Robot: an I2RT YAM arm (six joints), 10 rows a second.
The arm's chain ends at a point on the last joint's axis. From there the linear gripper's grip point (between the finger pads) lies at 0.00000 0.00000 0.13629 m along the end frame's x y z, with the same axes.
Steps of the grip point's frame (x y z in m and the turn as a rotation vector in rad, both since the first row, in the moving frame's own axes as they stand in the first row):
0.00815, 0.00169, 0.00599, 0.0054, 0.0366, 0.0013
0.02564, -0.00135, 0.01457, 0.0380, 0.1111, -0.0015
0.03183, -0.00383, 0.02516, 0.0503, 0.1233, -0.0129
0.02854, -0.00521, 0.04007, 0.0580, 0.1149, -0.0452
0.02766, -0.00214, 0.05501, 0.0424, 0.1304, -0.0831
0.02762, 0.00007, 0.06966, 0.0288, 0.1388, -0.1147
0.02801, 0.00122, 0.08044, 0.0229, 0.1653, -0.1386
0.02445, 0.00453, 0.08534, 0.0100, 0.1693, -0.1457
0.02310, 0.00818, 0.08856, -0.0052, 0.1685, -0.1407
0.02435, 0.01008, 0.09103, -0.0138, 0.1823, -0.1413
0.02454, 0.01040, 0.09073, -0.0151, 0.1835, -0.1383
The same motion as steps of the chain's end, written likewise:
0.00316, 0.00242, 0.00608, 0.0054, 0.0366, 0.0013
0.01054, 0.00383, 0.01551, 0.0380, 0.1111, -0.0015
0.01512, 0.00311, 0.02637, 0.0503, 0.1233, -0.0129
0.01311, 0.00302, 0.04120, 0.0580, 0.1149, -0.0452
0.01020, 0.00435, 0.05629, 0.0424, 0.1304, -0.0831
0.00903, 0.00506, 0.07103, 0.0288, 0.1388, -0.1147
0.00587, 0.00587, 0.08233, 0.0229, 0.1653, -0.1386
0.00167, 0.00756, 0.08729, 0.0100, 0.1693, -0.1457
0.00027, 0.00909, 0.09049, -0.0052, 0.1685, -0.1407
-0.00041, 0.00996, 0.09330, -0.0138, 0.1823, -0.1413
-0.00039, 0.01008, 0.09303, -0.0151, 0.1835, -0.1383

